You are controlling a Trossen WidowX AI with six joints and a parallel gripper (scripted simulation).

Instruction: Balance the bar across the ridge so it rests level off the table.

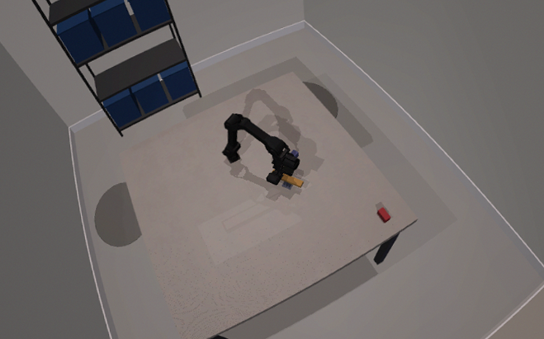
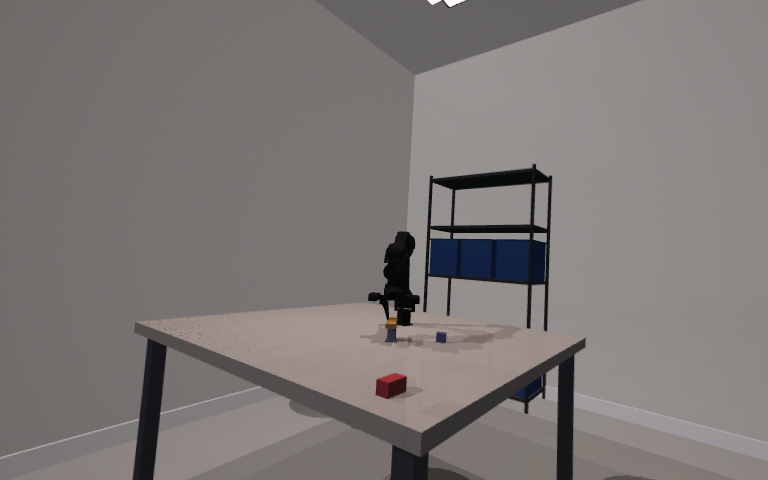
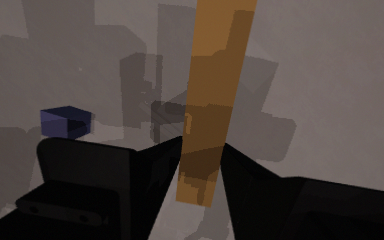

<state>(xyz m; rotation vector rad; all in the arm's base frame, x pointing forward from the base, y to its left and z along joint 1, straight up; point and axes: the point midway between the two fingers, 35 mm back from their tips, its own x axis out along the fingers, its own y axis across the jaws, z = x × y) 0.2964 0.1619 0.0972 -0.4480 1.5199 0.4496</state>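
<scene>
Now: the orange bar 3 cm ahead of my gripper tip and 2 cm to the left of it. From my gripper tip the other things lie so: red block: 44 cm ahead, 34 cm to the left, 5 cm below; small cube: 12 cm behind, 14 cm to the left, 5 cm below.
</scene>
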